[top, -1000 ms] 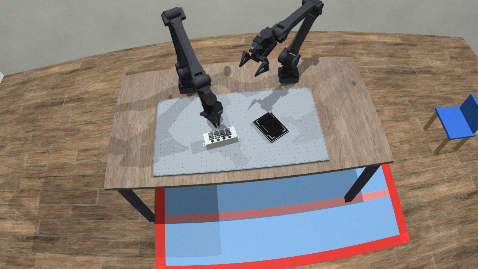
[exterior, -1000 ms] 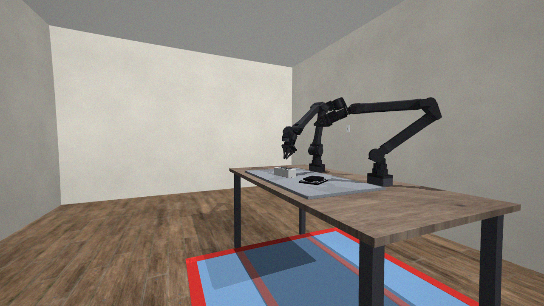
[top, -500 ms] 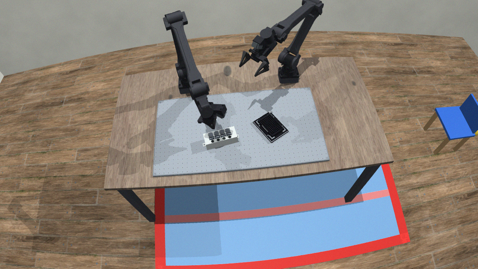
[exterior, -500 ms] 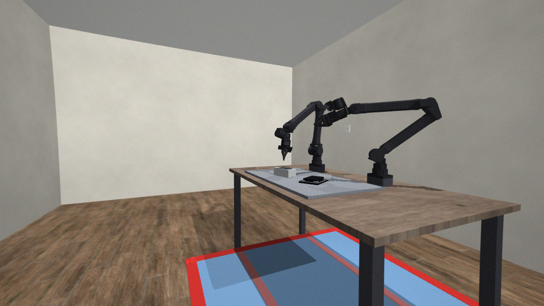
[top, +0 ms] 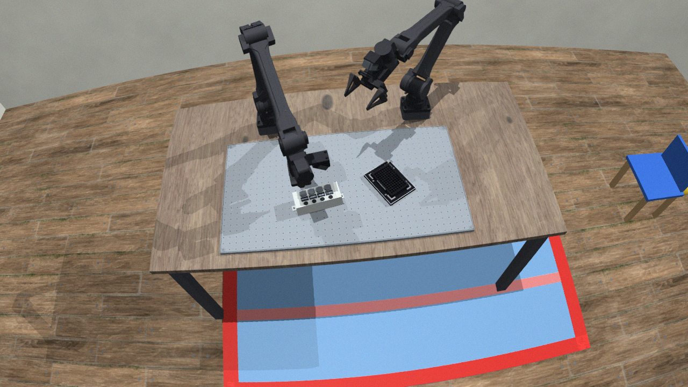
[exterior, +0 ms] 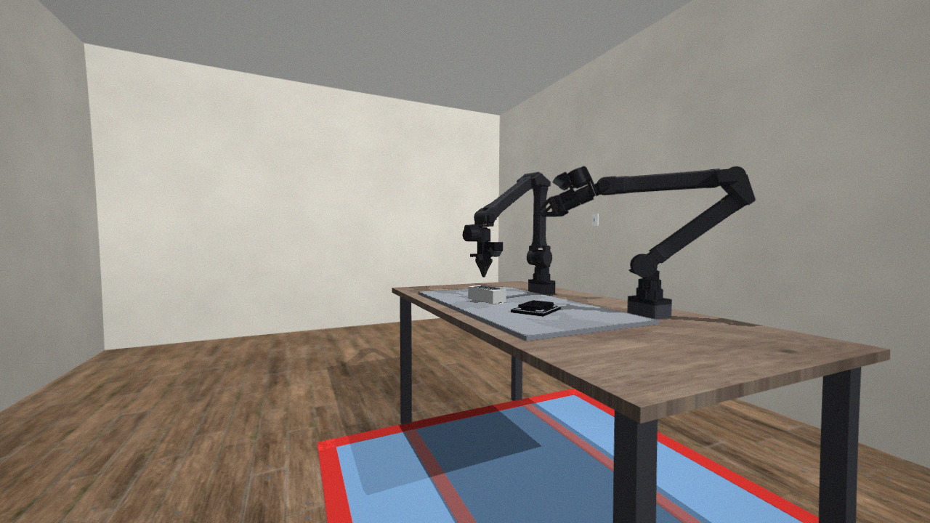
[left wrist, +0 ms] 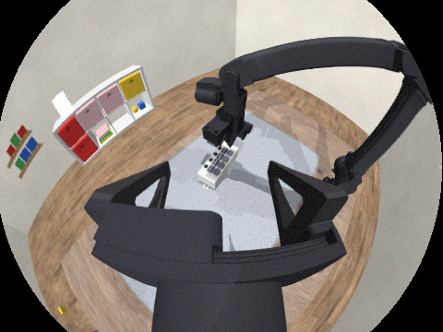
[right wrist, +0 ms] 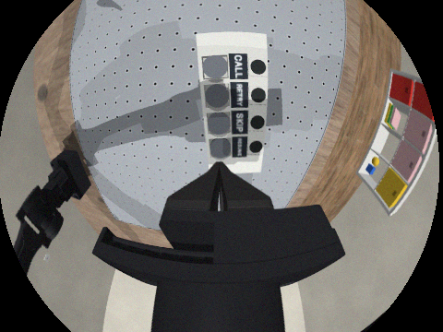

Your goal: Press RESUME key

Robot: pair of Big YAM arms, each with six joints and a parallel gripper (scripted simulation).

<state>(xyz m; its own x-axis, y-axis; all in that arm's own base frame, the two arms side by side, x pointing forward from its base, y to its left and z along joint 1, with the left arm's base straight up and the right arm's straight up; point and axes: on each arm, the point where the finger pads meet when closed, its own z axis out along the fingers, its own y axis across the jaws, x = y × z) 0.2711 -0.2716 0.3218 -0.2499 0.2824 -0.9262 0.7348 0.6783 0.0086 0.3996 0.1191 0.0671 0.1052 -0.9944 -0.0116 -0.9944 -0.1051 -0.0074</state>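
Observation:
Now: the white operator panel 4 cm to the left of my right hand and 6 cm below it.

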